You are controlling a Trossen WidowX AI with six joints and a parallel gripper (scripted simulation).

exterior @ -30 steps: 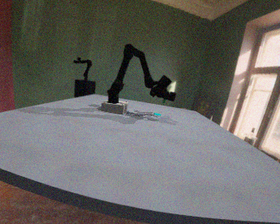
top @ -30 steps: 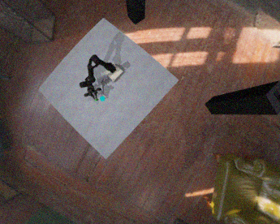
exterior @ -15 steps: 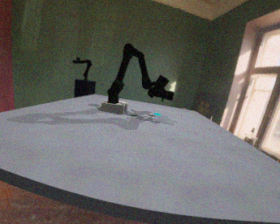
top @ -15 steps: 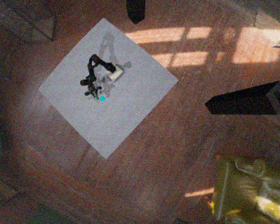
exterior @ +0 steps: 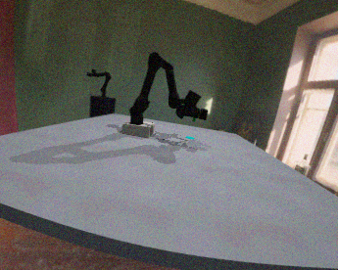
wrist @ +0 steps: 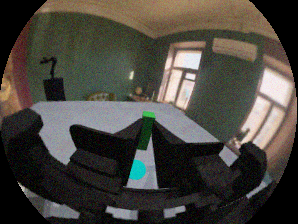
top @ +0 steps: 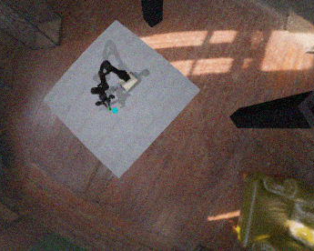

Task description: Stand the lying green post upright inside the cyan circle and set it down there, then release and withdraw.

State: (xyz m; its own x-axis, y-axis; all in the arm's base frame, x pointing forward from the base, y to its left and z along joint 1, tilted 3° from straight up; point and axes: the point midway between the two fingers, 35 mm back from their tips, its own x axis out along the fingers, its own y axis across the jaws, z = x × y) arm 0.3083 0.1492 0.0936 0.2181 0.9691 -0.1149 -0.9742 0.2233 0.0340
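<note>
Now: the cyan circle 170 mm below my gripper tip. From my gripper tip the other things lie so: green post: 20 mm below.
</note>
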